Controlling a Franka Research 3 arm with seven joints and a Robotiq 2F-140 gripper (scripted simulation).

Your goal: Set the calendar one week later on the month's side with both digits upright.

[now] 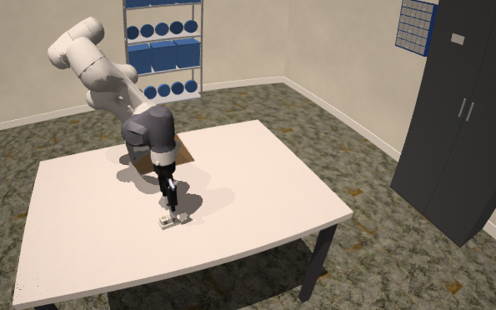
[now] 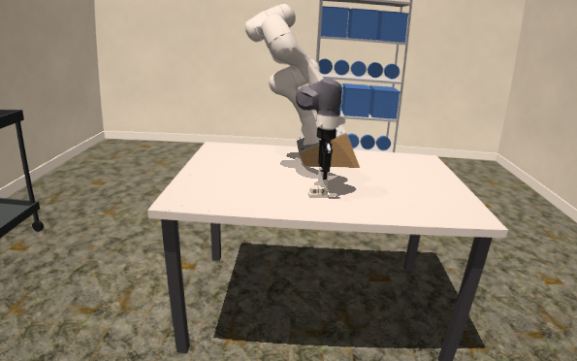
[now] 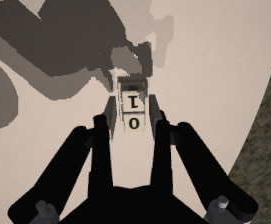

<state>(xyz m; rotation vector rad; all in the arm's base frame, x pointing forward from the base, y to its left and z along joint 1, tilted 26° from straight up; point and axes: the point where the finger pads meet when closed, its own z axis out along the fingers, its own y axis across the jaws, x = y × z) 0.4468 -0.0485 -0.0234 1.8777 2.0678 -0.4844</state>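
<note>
Now: the cube 6 cm below my hand. From my hand the other things lie so: grey tray (2 cm to the right, 7 cm below).
</note>
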